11 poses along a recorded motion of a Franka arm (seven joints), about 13 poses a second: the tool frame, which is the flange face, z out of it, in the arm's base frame.
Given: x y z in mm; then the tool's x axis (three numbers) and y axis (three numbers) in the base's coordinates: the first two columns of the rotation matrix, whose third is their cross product.
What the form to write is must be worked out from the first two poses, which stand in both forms.
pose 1, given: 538 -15 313 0.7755 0.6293 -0.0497 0.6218 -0.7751 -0.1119
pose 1, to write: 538 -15 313 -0.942 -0.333 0.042 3.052
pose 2, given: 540 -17 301 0.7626 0.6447 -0.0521 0.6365 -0.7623 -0.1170
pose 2, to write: 540 -17 301 -0.939 -0.342 0.045 3.049
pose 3, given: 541 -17 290 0.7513 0.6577 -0.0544 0.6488 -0.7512 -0.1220
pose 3, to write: 541 -17 290 -0.936 -0.350 0.047 3.046
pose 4, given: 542 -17 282 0.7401 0.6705 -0.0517 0.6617 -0.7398 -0.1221
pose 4, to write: 542 -17 282 -0.933 -0.358 0.046 3.046
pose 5, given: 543 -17 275 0.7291 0.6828 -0.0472 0.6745 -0.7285 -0.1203
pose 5, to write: 543 -17 275 -0.930 -0.366 0.044 3.047
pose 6, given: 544 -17 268 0.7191 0.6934 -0.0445 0.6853 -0.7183 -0.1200
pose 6, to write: 544 -17 268 -0.927 -0.373 0.043 3.047
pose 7, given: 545 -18 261 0.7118 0.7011 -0.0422 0.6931 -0.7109 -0.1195
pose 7, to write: 545 -18 261 -0.925 -0.378 0.042 3.047
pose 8, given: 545 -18 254 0.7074 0.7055 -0.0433 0.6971 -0.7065 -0.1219
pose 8, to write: 545 -18 254 -0.924 -0.380 0.043 3.045
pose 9, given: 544 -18 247 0.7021 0.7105 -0.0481 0.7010 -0.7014 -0.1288
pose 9, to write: 544 -18 247 -0.922 -0.384 0.047 3.041
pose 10, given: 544 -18 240 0.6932 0.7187 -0.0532 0.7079 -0.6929 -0.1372
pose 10, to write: 544 -18 240 -0.920 -0.389 0.051 3.036
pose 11, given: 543 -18 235 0.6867 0.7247 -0.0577 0.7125 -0.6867 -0.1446
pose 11, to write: 543 -18 235 -0.918 -0.393 0.055 3.031
